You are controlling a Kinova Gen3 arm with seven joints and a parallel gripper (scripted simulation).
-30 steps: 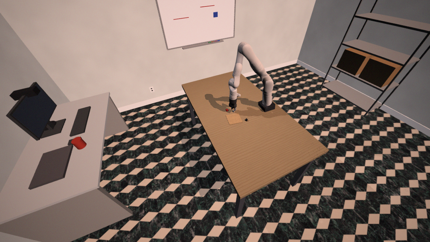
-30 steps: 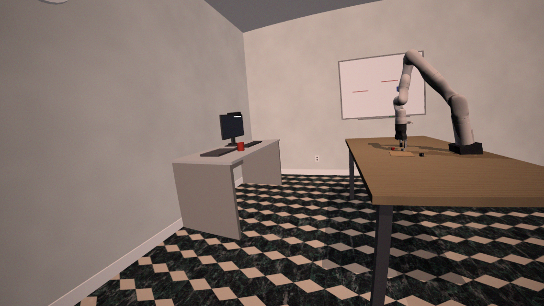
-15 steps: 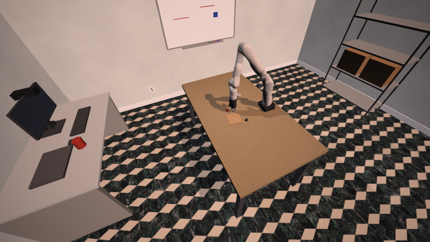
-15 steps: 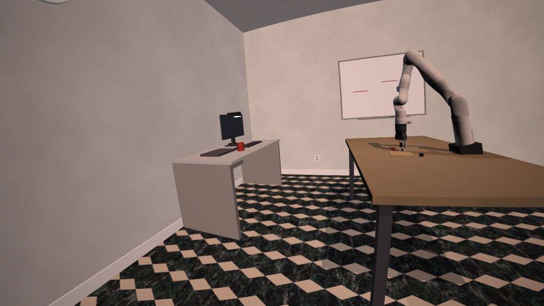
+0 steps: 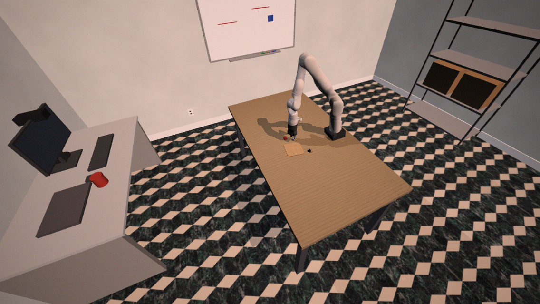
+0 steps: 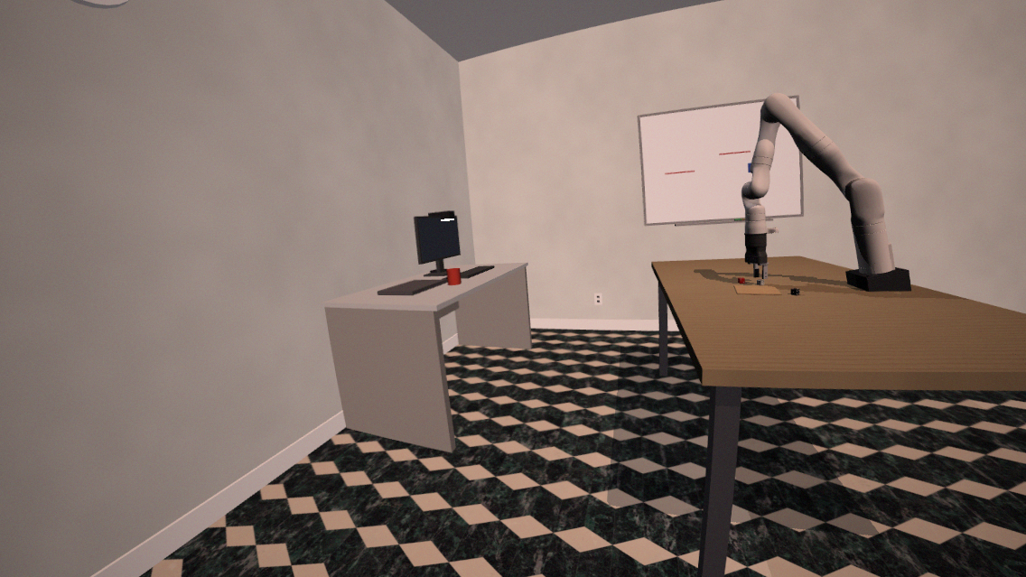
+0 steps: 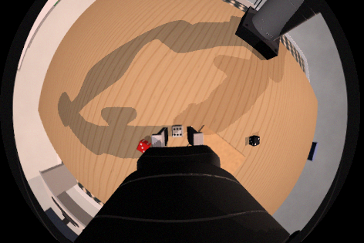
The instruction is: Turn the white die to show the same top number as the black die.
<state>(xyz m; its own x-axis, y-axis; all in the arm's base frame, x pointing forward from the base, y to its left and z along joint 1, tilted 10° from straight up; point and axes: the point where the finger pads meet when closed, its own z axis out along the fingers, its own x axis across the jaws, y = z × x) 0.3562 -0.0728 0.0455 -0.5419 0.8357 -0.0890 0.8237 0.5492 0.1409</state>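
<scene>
Now: hand 40 mm above the white die. The rest, counted from my hand: black die 60 mm behind, 170 mm to the left, 40 mm below; then red die 60 mm ahead, 40 mm to the right, 40 mm below; then tan mat 40 mm ahead, 100 mm to the left, 40 mm below.
</scene>
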